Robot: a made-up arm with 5 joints.
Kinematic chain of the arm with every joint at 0, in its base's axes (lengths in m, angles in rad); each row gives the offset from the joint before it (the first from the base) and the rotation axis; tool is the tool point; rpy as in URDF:
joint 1: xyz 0 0 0.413 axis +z
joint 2: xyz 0 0 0 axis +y
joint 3: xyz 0.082 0 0.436 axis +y
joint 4: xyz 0.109 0 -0.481 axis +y
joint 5: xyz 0.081 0 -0.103 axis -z
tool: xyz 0 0 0 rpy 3.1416 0 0
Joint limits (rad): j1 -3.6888..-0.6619 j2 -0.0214..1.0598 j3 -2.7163..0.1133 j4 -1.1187..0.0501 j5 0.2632..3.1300
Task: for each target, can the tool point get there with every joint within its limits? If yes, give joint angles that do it. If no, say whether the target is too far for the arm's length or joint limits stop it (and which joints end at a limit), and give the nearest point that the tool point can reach.
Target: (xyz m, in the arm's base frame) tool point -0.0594 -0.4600 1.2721
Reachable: yes | joints -1.6993 0.1579 -2.2221 -0.8670 0.8279
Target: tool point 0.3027 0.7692 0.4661
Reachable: no: joint limits stop it (at a limit: joint 1, joint 2, joint 3, joint 4) | nearest point -0.2281 0.1390 0.3777 | short by 0.829 m
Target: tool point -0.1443 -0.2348 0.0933
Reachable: yes | joints -2.1218 0.8969 -0.2197 -0.8805 1.3677
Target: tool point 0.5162 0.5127 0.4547
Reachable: no: joint limits stop it (at a limit: joint 2, joint 3, joint 4) | nearest point 0.0355 0.0353 0.1567 | short by 0.740 m
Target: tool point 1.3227 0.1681 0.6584
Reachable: no: too far | nearest point 0.7415 -0.5778 0.6584 | short by 0.946 m
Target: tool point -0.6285 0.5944 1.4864
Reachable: no: too far | nearest point -0.5603 0.3414 1.2454 | short by 0.356 m
